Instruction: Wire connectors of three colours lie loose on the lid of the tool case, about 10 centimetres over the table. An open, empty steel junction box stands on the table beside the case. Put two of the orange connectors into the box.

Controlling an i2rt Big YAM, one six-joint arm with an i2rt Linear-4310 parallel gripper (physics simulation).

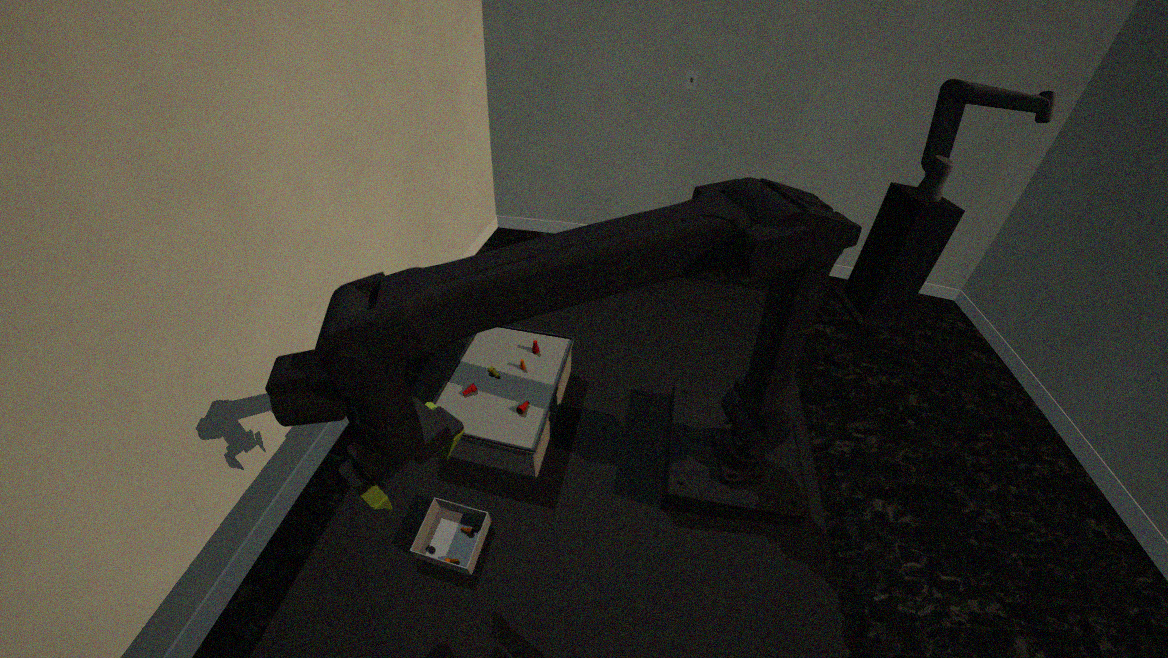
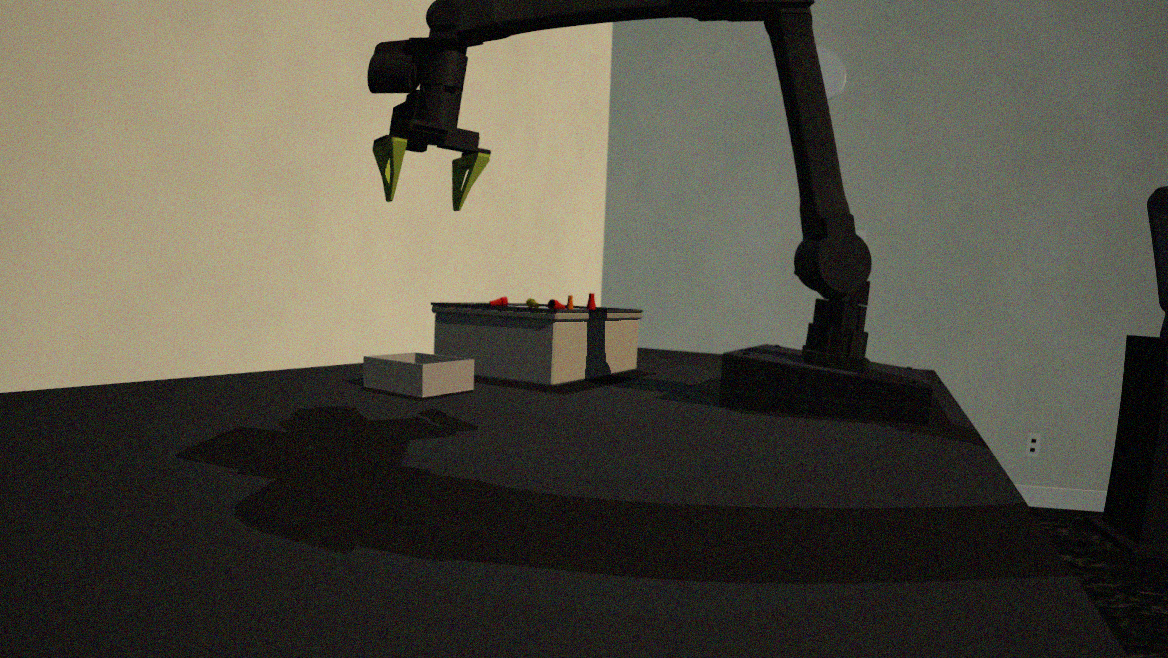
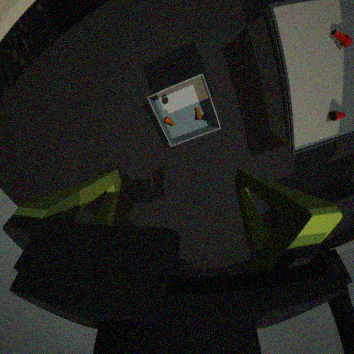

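Pixels of known places: gripper, fingertip midpoint: [image 1: 417, 481] [image 2: 423, 206] [image 3: 176, 174]; arm's base at its link origin: [image 1: 735, 456] [image 2: 833, 364].
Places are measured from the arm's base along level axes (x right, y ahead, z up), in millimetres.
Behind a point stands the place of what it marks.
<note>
The open steel junction box [image 1: 418, 535] @[x -166, y 559, z -18 mm] [image 2: 447, 380] @[x -166, y 457, z -37 mm] [image 3: 213, 104] @[x -105, y 493, z -18 mm] stands on the table beside the tool case. Two orange connectors lie inside it, apart from each other: one connector [image 1: 451, 560] @[x -194, y 501, z -43 mm] [image 3: 169, 121] @[x -192, y 502, z -43 mm] near a wall, the other connector [image 1: 467, 530] @[x -139, y 484, z -41 mm] [image 3: 198, 114] @[x -137, y 484, z -42 mm] nearer the case side. A third orange connector [image 1: 523, 365] @[x 171, y 414, z 57 mm] [image 2: 570, 302] @[x 170, y 415, z 58 mm] stands on the lid of the tool case [image 1: 498, 429] @[x 19, y 441, z 46 mm] [image 2: 506, 347] @[x -6, y 449, z -7 mm] [image 3: 295, 75] @[x 16, y 488, z 46 mm]. My gripper [image 1: 416, 474] @[x -161, y 506, z 173 mm] [image 2: 423, 205] @[x -161, y 506, z 173 mm] [image 3: 176, 174] @[x -161, y 506, z 173 mm] is open and empty, high above the table near the box.
On the lid are also red connectors [image 1: 535, 347] @[x 219, y 395, z 62 mm] [image 1: 470, 389] @[x 99, y 508, z 57 mm] [image 1: 523, 407] @[x 61, y 400, z 60 mm] and a yellow-green connector [image 1: 493, 372] @[x 148, y 472, z 56 mm]. A wall [image 1: 245, 163] [image 2: 245, 245] rises behind the box and case. A second dark arm on a pedestal [image 1: 904, 237] stands far back right.
</note>
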